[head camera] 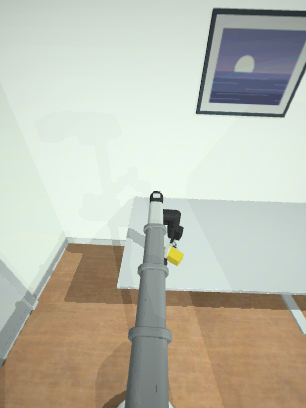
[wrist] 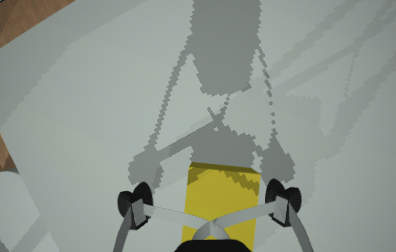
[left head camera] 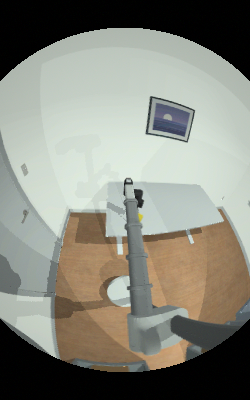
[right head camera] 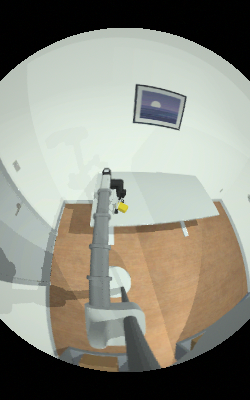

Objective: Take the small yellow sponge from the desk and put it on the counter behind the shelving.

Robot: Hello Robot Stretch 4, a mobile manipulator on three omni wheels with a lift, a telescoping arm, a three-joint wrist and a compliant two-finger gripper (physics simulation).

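Pixels of known places: gripper, between the fingertips: (head camera: 168,256) (wrist: 208,196) (right head camera: 119,207); robot's base, origin of its link: (left head camera: 124,290) (right head camera: 113,280).
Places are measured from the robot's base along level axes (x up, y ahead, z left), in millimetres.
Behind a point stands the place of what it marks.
The small yellow sponge (head camera: 175,256) {x 738, y 655, z -119 mm} (left head camera: 140,217) {x 736, y 649, z -143 mm} (right head camera: 123,207) {x 738, y 652, z -127 mm} (wrist: 220,192) {x 738, y 694, z -82 mm} is at the near left part of the pale desk (head camera: 240,240) {x 693, y 834, z -551 mm} (left head camera: 175,205) {x 693, y 827, z -603 mm} (right head camera: 160,195) {x 693, y 836, z -543 mm} (wrist: 90,100) {x 693, y 614, z 62 mm}. My gripper (wrist: 208,196) {x 701, y 679, z -87 mm} is open. In the wrist view its two fingertips stand on either side of the sponge, with a gap on each side. The near end of the sponge is hidden behind the gripper's body. In the left head view the arm hides part of the sponge. I cannot identify the counter behind the shelving in these views.
My telescoping arm (head camera: 152,300) {x 1119, y 264, z -1 mm} (left head camera: 137,255) {x 1130, y 199, z 1 mm} (right head camera: 101,250) {x 1122, y 184, z -12 mm} reaches over the desk's left part. A wall with a framed picture (head camera: 250,67) {x 1565, y 1291, z -473 mm} (left head camera: 170,120) {x 1539, y 1290, z -483 mm} (right head camera: 159,107) {x 1543, y 1291, z -487 mm} stands behind the desk. A grey-edged piece with a brown panel (right head camera: 100,362) is at the bottom of the right head view.
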